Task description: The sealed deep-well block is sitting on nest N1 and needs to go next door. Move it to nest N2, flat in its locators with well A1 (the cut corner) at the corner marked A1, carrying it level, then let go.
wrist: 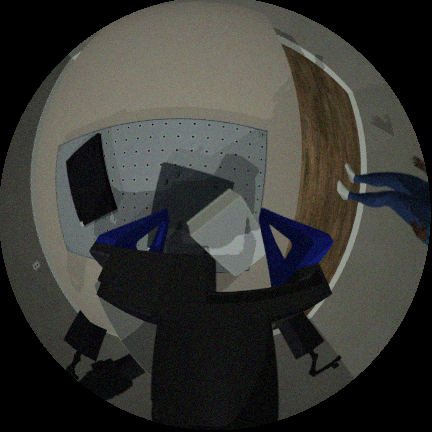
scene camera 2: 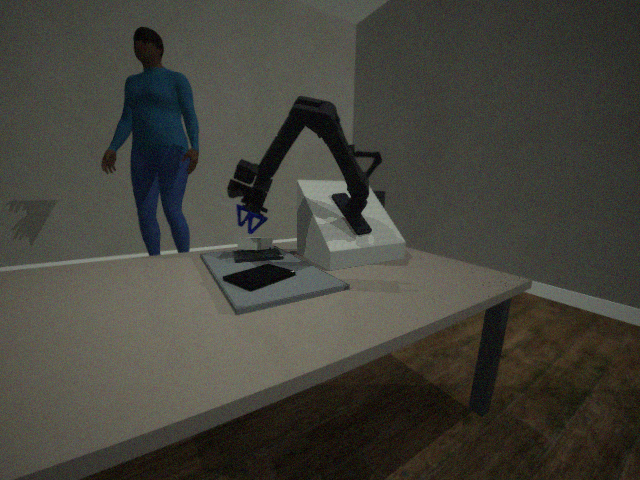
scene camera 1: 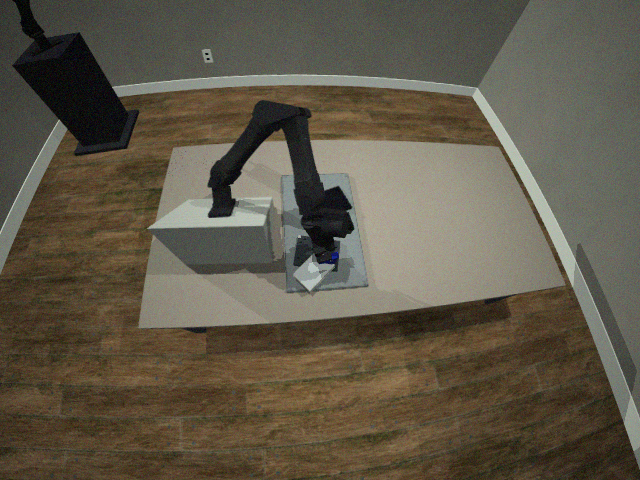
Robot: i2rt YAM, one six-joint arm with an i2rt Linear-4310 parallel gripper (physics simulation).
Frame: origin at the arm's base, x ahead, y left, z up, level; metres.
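Where they show: gripper, fingertip midpoint: (wrist: 213, 213) (scene camera 2: 244, 229) (scene camera 1: 330, 251); arm's base, origin of the base link: (wrist: 142, 359) (scene camera 2: 350, 213) (scene camera 1: 223, 208).
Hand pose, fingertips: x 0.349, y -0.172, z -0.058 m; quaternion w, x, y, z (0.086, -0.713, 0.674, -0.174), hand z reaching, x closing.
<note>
Each offset is from my fingertips to the top centre of the thing. Level surfaces: height alone.
The pale sealed block @(dx -0.058, dy -0.042, dz -0.032 m) (scene camera 1: 311, 274) (scene camera 2: 263, 242) (wrist: 232, 245) lies turned diagonally, out of line with dark nest N1 @(dx -0.033, dy +0.035, dz -0.075 m) (scene camera 1: 303, 248) (scene camera 2: 258, 255) (wrist: 175, 200). It overlaps one side of that nest and reaches to the board's front edge. Whether it is tilted, and where its cut corner is, I cannot tell. My gripper (scene camera 1: 327, 257) (scene camera 2: 246, 228) (wrist: 213, 213) is open, its blue fingers above and apart from the block; in the wrist view the block shows between them, nearer the right finger. Nest N2 @(dx +0.045, dy +0.253, dz -0.079 m) (scene camera 1: 338, 197) (scene camera 2: 258, 277) (wrist: 91, 182) holds no block and has a small white mark at one corner.
Both nests sit on a grey perforated board @(dx +0.001, dy +0.156, dz -0.096 m) (scene camera 1: 356, 268) (scene camera 2: 315, 289) (wrist: 150, 132) on the beige table @(dz -0.110 m) (scene camera 1: 439, 206) (scene camera 2: 155, 351). The arm's pale sloped base (scene camera 1: 211, 242) (scene camera 2: 315, 237) stands beside the board. A person (scene camera 2: 160, 124) stands beyond the table.
</note>
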